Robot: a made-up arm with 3 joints. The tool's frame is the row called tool.
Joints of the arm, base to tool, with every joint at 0 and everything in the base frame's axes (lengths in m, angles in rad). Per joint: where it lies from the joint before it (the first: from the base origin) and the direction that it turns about. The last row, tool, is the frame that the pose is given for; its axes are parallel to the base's.
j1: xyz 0.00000 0.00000 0.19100 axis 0 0 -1
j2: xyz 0.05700 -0.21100 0.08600 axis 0 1 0
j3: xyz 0.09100 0.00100 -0.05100 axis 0 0 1
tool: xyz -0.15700 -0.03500 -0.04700
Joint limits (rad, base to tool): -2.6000..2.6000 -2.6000..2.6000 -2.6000..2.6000
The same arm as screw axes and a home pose.
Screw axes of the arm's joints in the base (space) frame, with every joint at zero. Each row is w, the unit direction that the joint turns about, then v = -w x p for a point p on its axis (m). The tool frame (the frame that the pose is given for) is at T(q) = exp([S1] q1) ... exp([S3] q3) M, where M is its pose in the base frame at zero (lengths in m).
S1 = (0, 0, -1, 0.0000, 0.0000, 0.0000)
S2 = (0, 1, 0, -0.2770, 0.0000, 0.0570)
S3 = (0, 0, 1, -0.2100, -0.1480, 0.0000)
M: xyz -0.0090 -0.2450 0.1790 (m) rpy 0.00 0.00 0.00 (deg, as in URDF)
Joint limits (deg, base to tool): -148.97..148.97 -148.97..148.97 -148.97..148.97

